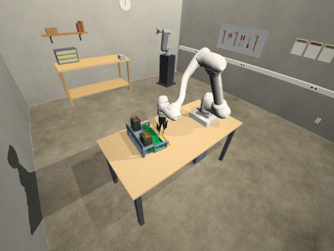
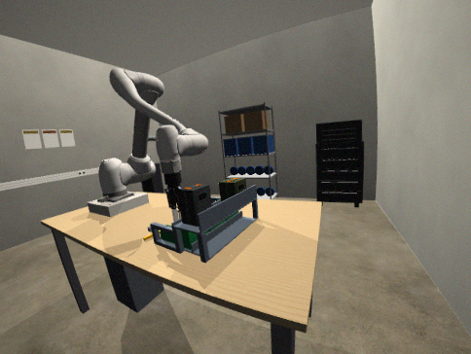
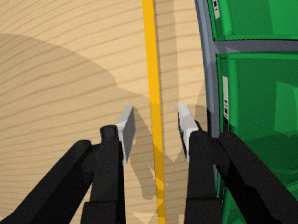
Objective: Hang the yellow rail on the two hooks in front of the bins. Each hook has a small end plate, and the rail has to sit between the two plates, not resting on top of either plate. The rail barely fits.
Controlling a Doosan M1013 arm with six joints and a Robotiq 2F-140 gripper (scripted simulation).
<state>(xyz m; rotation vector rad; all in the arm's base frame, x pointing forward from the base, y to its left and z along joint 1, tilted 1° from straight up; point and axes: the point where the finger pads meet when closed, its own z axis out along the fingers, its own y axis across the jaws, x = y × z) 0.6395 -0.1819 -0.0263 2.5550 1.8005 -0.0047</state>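
The yellow rail is 30 mm below my hand. Round my hand: grey rack front bar (60 mm ahead, 30 mm below, 10 mm to the right); then rack back panel (310 mm ahead, 100 mm above, 80 mm to the right).
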